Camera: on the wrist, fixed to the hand. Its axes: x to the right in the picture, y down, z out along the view.
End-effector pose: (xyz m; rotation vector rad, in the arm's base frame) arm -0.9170 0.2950 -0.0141 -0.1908 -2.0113 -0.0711
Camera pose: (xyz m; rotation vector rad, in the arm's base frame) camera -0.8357 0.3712 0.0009 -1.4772 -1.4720 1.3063
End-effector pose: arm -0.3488 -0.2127 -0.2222 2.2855 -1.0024 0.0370
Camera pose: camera -0.4022 -0.2105 -0.1233 1.1583 -2.7539 0.7122
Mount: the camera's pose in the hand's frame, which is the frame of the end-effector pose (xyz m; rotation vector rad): -0.0130 0.0881 -0.0686 0.3694 -0.1681 1.5868
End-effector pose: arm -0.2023 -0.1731 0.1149 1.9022 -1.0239 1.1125
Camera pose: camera -0.3082 -0.1503 0.1450 -0.8625 2.0630 -1.5234
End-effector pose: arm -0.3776 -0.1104 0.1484 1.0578 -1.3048 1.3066
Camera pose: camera -0.4589 -0.0387 0.1188 -0.1076 1.7759 -2.1878
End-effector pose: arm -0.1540 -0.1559 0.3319 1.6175 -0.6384 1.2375
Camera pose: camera -0.2612 -0.1305 0.3541 -1.1023 1.7187 -1.9492
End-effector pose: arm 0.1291 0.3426 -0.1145 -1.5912 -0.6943 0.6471
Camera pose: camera 0.1781 0.2791 -0.1932 -1.4868 0.7479 1.8991
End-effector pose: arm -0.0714 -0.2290 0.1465 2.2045 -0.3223 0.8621
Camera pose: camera -0.1550 -0.2419 0.2206 -1.6872 1.9250 -1.2895
